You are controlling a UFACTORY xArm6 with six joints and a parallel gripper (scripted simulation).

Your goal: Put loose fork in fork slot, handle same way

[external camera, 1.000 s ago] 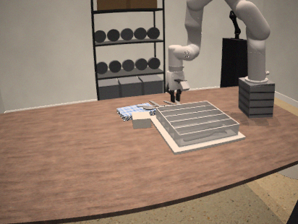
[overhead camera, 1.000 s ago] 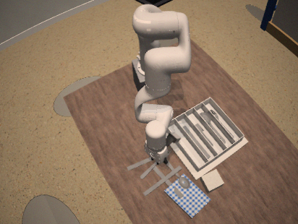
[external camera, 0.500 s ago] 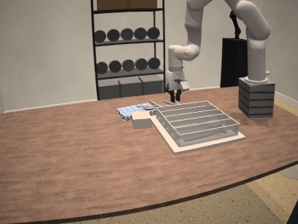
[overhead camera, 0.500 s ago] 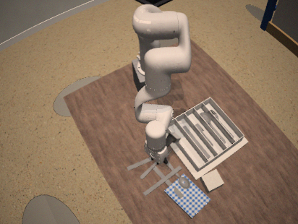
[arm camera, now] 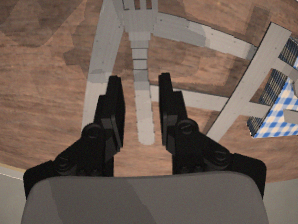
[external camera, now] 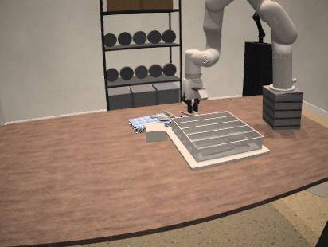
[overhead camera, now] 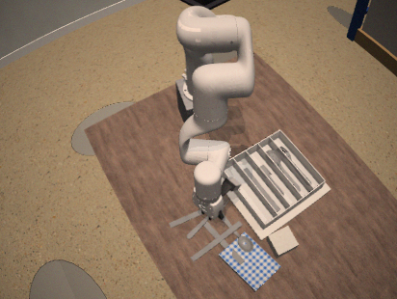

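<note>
My gripper is now 6 cm short of the tray and 26 cm to the right of it. Round my hand: box 25 cm ahead, 11 cm to the left, 3 cm below.
</note>
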